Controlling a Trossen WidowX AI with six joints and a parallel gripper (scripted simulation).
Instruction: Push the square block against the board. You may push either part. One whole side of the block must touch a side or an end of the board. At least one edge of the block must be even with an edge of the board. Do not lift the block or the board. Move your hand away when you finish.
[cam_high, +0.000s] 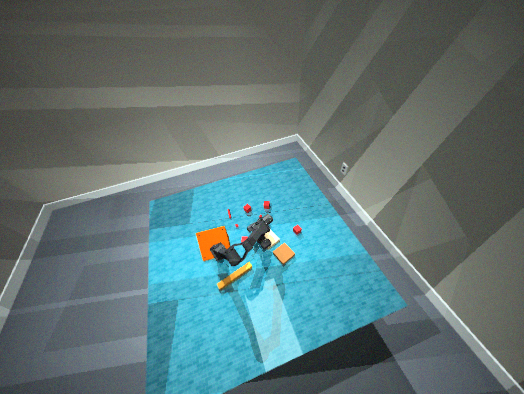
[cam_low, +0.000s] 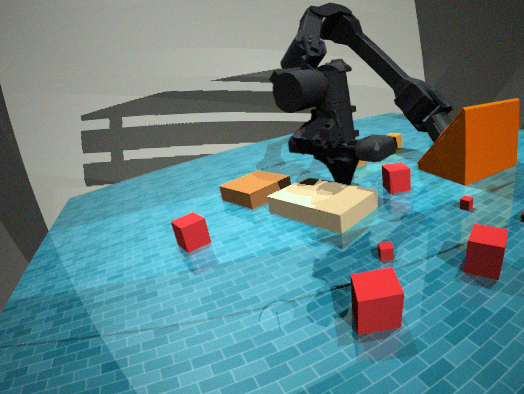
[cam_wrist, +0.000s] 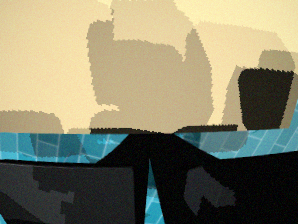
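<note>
Right now my gripper tip is 60 mm short of the pale tan flat board, 20 mm to the right of it and 10 mm below it. Round my gripper tip: flat brown square block: 110 mm ahead, 140 mm to the right, 10 mm above; long narrow orange board: 210 mm behind, 150 mm to the right, 10 mm above.
</note>
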